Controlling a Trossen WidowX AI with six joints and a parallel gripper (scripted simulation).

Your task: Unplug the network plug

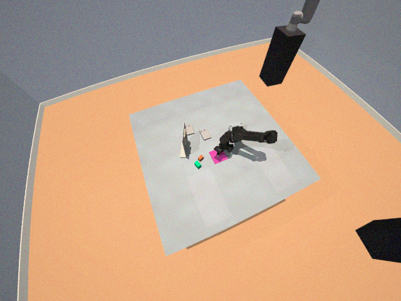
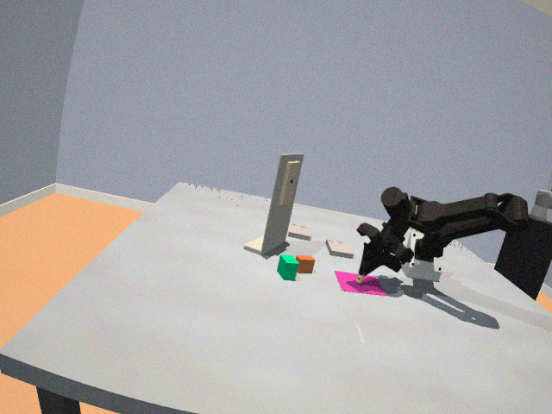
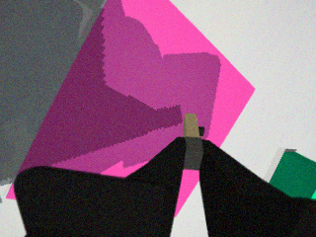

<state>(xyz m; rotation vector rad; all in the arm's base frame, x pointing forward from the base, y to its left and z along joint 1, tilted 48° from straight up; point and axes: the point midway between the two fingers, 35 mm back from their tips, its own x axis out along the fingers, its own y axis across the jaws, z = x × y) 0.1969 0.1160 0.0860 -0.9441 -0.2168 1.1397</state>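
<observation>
My gripper tip is now 2 cm above the marked square and 1 cm past it. From my gripper tip the other things lie so: network plug (right at my gripper tip); brown cube (14 cm ahead, 2 cm to the right, 1 cm below); green cube (18 cm ahead, 3 cm to the left).
</observation>
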